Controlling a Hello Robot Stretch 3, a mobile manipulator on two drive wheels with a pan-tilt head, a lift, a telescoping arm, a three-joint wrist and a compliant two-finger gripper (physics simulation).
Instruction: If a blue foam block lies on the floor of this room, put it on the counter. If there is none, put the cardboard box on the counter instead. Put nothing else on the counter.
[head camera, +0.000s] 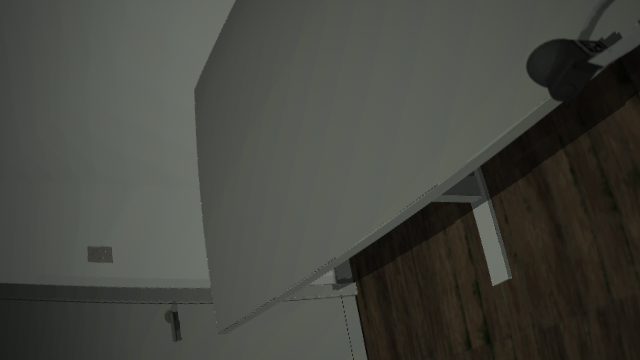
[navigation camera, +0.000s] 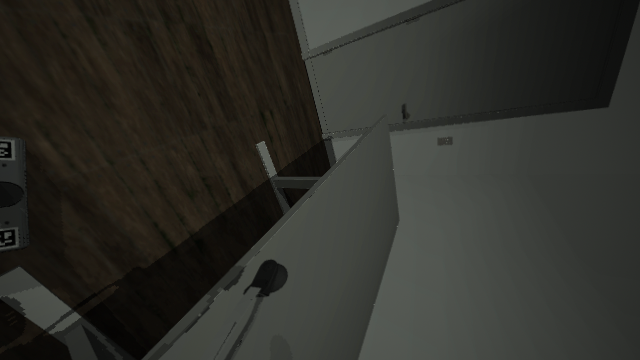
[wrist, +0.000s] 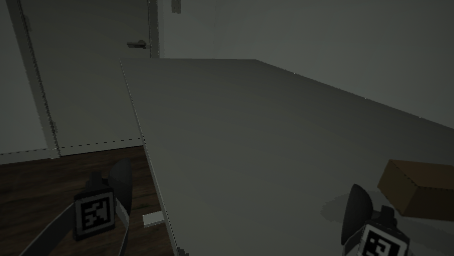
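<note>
The brown cardboard box (wrist: 425, 192) stands on the counter (head camera: 325, 125) (navigation camera: 345, 200) (wrist: 225, 125), at the right edge of the wrist view, which cuts part of it off. My gripper (wrist: 236, 190) is open and empty, its two fingers wide apart. In the wrist view the right finger is over the counter, just left of the box, and the left finger shows against the floor beyond the counter's edge. One dark fingertip also shows over the counter edge in the head and navigation views. No blue foam block shows in these views.
Dark wooden floor (head camera: 560, 300) (navigation camera: 150, 100) (wrist: 30, 200) runs along the counter's long edge. A white counter foot (head camera: 490, 240) (navigation camera: 267, 160) (wrist: 153, 219) sticks out below it. A closed door (navigation camera: 450, 65) (wrist: 90, 75) stands past the far end. Part of my base (navigation camera: 21, 165) shows at left.
</note>
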